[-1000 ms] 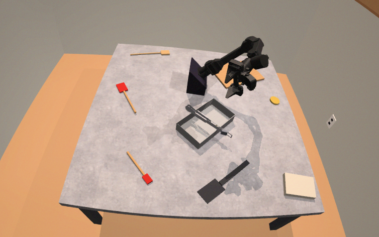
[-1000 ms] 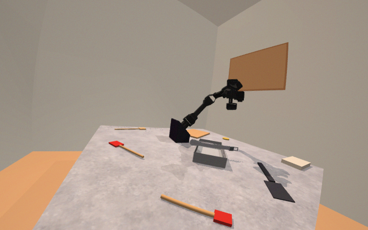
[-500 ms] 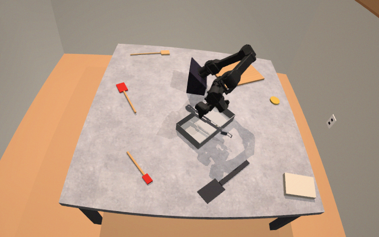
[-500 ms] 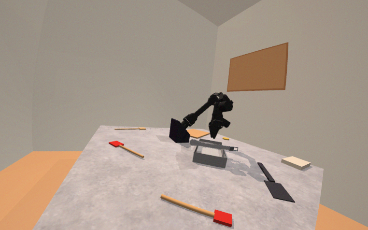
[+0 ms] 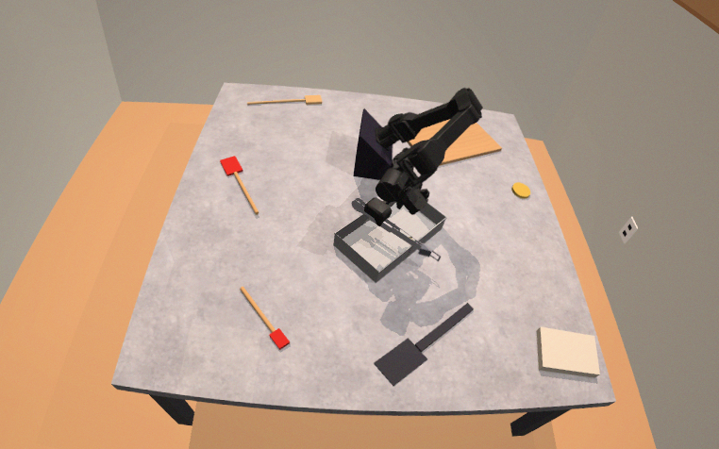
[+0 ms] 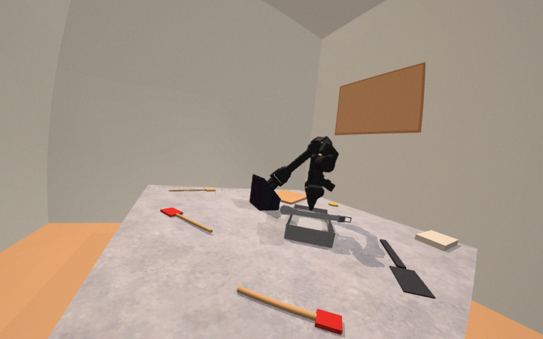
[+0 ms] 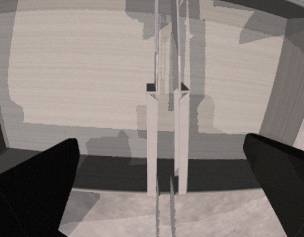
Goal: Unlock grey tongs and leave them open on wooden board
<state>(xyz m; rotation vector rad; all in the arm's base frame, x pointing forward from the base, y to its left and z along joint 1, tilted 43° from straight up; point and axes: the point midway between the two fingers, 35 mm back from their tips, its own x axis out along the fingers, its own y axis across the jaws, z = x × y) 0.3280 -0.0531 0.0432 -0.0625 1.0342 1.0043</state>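
Right now the grey roasting tin is 20 mm to the left of my gripper tip and 70 mm below it. Round my gripper tip: wooden board 500 mm behind, 320 mm to the left, 90 mm below; then black spatula 340 mm ahead, 70 mm to the left, 90 mm below; then cream block 400 mm ahead, 480 mm to the left, 80 mm below.
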